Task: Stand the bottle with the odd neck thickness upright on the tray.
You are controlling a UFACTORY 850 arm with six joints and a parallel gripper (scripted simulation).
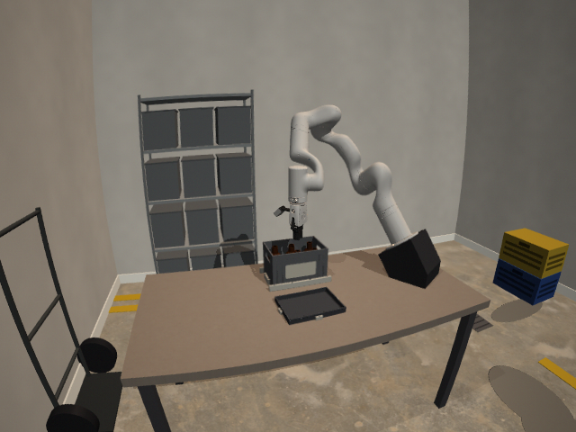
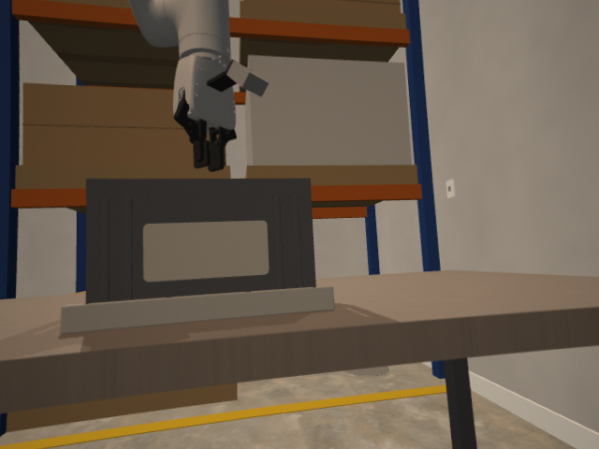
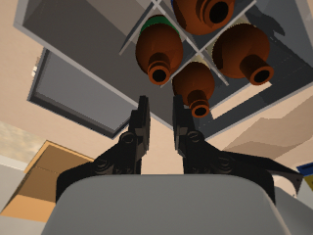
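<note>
Right now my hand is 10 mm past the dark grey crate, 40 mm to the left of it and 160 mm above it. Also, from my hand: black tray 90 mm ahead, 230 mm to the left, 230 mm below; bottle 110 mm behind, 60 mm to the right, 160 mm below.
</note>
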